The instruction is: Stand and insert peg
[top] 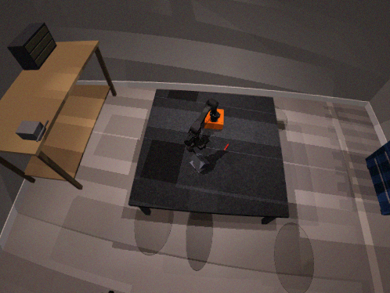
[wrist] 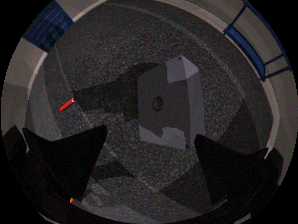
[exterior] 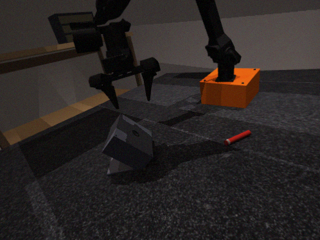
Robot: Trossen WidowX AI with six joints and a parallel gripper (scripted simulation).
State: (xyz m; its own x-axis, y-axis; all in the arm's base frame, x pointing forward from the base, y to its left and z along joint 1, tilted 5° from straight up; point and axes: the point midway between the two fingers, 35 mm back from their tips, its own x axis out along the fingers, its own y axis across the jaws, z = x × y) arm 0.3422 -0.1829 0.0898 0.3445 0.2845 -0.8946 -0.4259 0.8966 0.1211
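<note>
Now: the peg 80 mm behind my gripper tip, 240 mm to the left of it and 130 mm below it. From my gripper tip the other things lie so: grey sloped panel: 50 mm ahead, 90 mm below.
</note>
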